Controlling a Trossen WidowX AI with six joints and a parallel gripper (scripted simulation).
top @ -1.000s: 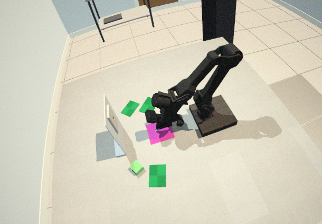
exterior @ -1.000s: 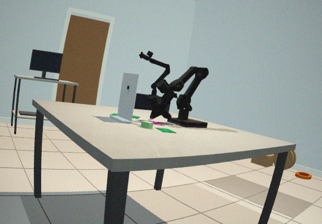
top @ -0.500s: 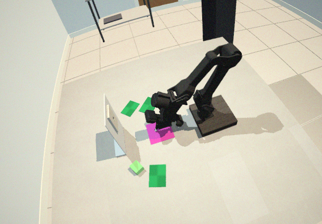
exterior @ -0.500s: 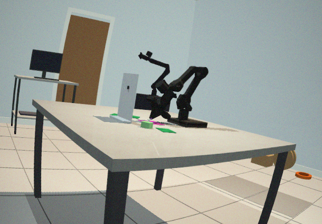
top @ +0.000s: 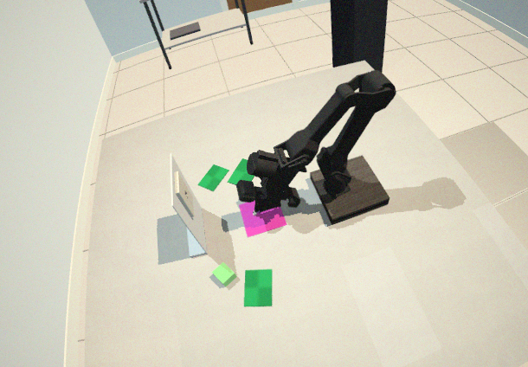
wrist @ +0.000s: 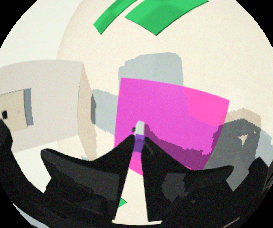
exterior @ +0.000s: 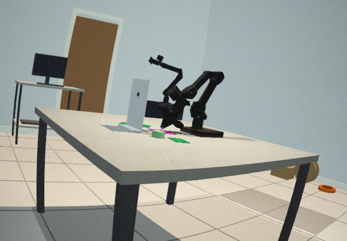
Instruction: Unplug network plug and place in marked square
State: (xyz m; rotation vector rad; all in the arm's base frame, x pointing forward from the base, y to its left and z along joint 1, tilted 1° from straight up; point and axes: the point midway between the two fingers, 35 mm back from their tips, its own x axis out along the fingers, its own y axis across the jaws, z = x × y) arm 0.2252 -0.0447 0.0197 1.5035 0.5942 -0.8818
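Now: gripper tip right at the white network plug. Round my gripper tip: light green block 16 cm ahead, 14 cm to the left, 1 cm below; upright white panel 18 cm ahead, 10 cm above, 3 cm to the right; magenta marked square 2 cm below, 1 cm to the left, 1 cm behind.
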